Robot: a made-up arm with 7 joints.
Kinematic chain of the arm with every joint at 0, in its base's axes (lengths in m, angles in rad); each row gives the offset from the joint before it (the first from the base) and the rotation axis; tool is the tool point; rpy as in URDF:
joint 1: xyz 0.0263 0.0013 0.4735 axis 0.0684 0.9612 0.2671
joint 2: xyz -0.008 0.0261 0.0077 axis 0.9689 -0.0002 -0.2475
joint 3: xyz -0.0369 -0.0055 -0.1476 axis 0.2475 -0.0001 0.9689
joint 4: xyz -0.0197 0.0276 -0.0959 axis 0.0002 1 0
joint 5: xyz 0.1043 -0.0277 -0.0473 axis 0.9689 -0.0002 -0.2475
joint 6: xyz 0.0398 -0.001 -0.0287 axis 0.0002 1 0
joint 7: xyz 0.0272 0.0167 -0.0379 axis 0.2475 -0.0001 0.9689
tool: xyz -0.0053 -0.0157 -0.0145 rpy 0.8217 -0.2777 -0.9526
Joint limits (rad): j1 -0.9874..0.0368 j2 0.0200..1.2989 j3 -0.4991..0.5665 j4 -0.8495..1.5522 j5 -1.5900..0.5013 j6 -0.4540..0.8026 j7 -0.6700..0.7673
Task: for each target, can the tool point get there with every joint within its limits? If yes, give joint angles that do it. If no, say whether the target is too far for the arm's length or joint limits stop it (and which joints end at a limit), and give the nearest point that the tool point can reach.
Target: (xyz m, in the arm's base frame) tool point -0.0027 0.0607 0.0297
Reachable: yes | joints -0.1994 0.2334 -0.0388 1.3280 -1.1817 0.1668 0.3705
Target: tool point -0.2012 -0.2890 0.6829
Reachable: no: joint limits stop it (at a limit: joint 1, joint 2, joint 3, joint 4, joint 5, joint 7) | nearest point 0.1429 -0.1348 0.4554 | short by 0.440 m
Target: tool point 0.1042 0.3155 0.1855
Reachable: yes | joints -0.1573 0.9254 -0.4135 0.4577 -0.0143 0.4937 -0.2785
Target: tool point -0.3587 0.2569 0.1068
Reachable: no: too far | nearest point -0.1775 0.2217 0.1308 | short by 0.186 m
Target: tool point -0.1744 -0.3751 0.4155
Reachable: no: joint limits stop it (at a limit: joint 1, joint 2, joint 3, joint 4, joint 5, joint 6, joint 7) | nearest point 0.0459 -0.1067 0.3184 | short by 0.361 m
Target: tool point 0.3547 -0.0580 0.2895
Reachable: yes | joints -0.8741 0.1773 -0.0452 0.2110 -1.1970 0.1101 0.5399
